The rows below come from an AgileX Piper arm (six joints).
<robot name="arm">
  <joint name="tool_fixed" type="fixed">
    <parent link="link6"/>
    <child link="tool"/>
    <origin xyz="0 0 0" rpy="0 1.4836 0"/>
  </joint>
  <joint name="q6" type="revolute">
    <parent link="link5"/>
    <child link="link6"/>
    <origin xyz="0.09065 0 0.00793"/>
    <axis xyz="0.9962 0 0.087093"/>
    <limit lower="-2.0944" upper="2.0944"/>
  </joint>
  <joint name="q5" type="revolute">
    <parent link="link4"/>
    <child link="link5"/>
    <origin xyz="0 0 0"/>
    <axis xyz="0 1 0"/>
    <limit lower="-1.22" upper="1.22"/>
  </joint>
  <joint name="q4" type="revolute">
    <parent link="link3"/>
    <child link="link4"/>
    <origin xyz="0.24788 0 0.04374"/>
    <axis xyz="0.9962 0 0.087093"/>
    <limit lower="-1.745" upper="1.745"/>
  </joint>
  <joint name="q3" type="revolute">
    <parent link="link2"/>
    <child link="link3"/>
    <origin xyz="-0.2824 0 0.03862"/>
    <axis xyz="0 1 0"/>
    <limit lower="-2.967" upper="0"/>
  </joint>
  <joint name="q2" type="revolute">
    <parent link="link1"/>
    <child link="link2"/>
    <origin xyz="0 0 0"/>
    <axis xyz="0 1 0"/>
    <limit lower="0" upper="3.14"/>
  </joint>
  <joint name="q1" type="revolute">
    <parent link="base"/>
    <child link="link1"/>
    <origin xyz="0 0 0.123"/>
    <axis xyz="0 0 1"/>
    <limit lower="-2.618" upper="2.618"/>
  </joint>
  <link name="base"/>
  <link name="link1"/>
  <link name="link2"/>
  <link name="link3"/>
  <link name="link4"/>
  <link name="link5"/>
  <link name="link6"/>
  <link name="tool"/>
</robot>
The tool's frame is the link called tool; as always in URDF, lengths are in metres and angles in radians.
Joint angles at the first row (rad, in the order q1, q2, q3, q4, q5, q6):
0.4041, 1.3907, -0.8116, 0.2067, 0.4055, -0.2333
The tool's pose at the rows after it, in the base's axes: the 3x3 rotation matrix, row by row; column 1 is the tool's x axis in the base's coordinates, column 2 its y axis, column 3 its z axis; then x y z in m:
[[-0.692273 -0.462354 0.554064], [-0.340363 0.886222 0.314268], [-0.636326 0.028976 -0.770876]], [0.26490 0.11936 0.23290]
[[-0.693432 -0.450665 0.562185], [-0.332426 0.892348 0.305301], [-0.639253 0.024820 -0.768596]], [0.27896 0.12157 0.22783]
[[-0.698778 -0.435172 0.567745], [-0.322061 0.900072 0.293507], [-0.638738 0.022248 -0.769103]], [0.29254 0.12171 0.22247]
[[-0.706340 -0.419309 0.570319], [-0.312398 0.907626 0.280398], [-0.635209 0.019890 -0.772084]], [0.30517 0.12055 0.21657]
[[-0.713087 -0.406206 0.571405], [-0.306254 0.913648 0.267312], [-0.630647 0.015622 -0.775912]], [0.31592 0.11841 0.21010]
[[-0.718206 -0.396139 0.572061], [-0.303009 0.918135 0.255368], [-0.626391 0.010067 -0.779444]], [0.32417 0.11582 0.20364]
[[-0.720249 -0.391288 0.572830], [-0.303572 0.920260 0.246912], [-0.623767 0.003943 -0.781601]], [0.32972 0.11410 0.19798]
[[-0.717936 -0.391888 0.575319], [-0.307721 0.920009 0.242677], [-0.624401 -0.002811 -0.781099]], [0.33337 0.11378 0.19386]
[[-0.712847 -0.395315 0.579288], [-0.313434 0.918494 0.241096], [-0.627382 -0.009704 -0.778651]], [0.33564 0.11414 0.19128]
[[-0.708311 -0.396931 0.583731], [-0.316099 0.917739 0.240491], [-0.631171 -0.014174 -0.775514]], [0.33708 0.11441 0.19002]
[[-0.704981 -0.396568 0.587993], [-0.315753 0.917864 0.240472], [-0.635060 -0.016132 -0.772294]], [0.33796 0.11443 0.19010]
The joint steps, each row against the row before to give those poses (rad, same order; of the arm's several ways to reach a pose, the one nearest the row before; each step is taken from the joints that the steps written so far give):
-0.0038, 0.0586, -0.0329, -0.0036, -0.0326, 0.0000
-0.0097, 0.0549, -0.0346, -0.0016, -0.0248, 0.0000
-0.0149, 0.0512, -0.0338, -0.0009, -0.0173, 0.0000
-0.0167, 0.0478, -0.0314, -0.0009, -0.0121, -0.0011
-0.0166, 0.0420, -0.0245, -0.0001, -0.0117, -0.0053
-0.0144, 0.0340, -0.0161, 0.0000, -0.0128, -0.0072
-0.0092, 0.0254, -0.0087, 0.0000, -0.0136, -0.0077
-0.0034, 0.0180, -0.0053, 0.0000, -0.0140, -0.0081
-0.0004, 0.0115, -0.0027, 0.0000, -0.0130, -0.0079
0.0000, 0.0063, -0.0016, 0.0000, -0.0100, -0.0045
-0.0004, 0.0019, -0.0016, 0.0000, -0.0055, -0.0013

